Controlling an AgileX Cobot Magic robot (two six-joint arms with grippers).
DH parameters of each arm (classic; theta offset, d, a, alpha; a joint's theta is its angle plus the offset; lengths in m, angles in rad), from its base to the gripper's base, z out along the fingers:
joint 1: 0 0.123 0 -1.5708
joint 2: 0.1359 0 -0.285 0
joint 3: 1.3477 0 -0.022 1.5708
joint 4: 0 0.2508 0 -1.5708
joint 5: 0 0 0.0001 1.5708
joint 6: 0 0.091 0 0
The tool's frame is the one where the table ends.
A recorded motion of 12 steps. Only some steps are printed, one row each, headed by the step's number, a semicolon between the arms.
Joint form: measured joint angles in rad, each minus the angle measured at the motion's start. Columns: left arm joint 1, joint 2, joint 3, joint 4, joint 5, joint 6; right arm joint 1, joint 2, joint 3, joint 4, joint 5, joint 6.
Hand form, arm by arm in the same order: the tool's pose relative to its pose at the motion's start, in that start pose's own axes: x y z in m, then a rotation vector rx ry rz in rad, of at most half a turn. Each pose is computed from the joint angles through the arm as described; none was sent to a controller.
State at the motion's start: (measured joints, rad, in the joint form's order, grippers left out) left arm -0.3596 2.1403 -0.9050 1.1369 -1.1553 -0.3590; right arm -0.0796 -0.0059 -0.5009 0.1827 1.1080 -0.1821
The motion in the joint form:
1: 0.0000 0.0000 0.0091 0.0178 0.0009 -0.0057; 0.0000 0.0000 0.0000 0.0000 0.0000 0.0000
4: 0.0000 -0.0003 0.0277 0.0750 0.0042 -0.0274; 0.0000 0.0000 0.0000 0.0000 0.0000 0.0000
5: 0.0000 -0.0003 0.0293 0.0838 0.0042 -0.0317; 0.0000 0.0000 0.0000 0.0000 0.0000 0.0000
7: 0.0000 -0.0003 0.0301 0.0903 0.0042 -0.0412; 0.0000 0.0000 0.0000 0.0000 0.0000 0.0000
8: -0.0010 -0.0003 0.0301 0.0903 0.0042 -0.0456; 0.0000 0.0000 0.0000 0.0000 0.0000 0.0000
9: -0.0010 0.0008 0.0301 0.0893 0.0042 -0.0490; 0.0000 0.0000 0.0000 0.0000 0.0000 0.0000
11: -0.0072 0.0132 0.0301 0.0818 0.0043 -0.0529; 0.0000 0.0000 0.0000 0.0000 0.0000 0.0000
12: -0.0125 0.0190 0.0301 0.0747 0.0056 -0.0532; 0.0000 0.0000 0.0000 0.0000 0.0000 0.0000
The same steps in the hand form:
1: 0.0023 -0.0033 -0.0008 0.0167 0.0113 -0.0061; 0.0000 0.0000 0.0000 0.0000 0.0000 0.0000
4: 0.0075 -0.0115 -0.0028 0.0680 0.0425 -0.0201; 0.0000 0.0000 0.0000 0.0000 0.0000 0.0000
5: 0.0080 -0.0126 -0.0030 0.0758 0.0462 -0.0222; 0.0000 0.0000 0.0000 0.0000 0.0000 0.0000
7: 0.0083 -0.0132 -0.0031 0.0813 0.0491 -0.0298; 0.0000 0.0000 0.0000 0.0000 0.0000 0.0000
8: 0.0083 -0.0135 -0.0029 0.0822 0.0493 -0.0339; 0.0000 0.0000 0.0000 0.0000 0.0000 0.0000
9: 0.0086 -0.0134 -0.0028 0.0815 0.0496 -0.0387; 0.0000 0.0000 0.0000 0.0000 0.0000 0.0000
11: 0.0122 -0.0149 -0.0006 0.0835 0.0536 -0.0546; 0.0000 0.0000 0.0000 0.0000 0.0000 0.0000
12: 0.0138 -0.0158 0.0011 0.0832 0.0555 -0.0612; 0.0000 0.0000 0.0000 0.0000 0.0000 0.0000

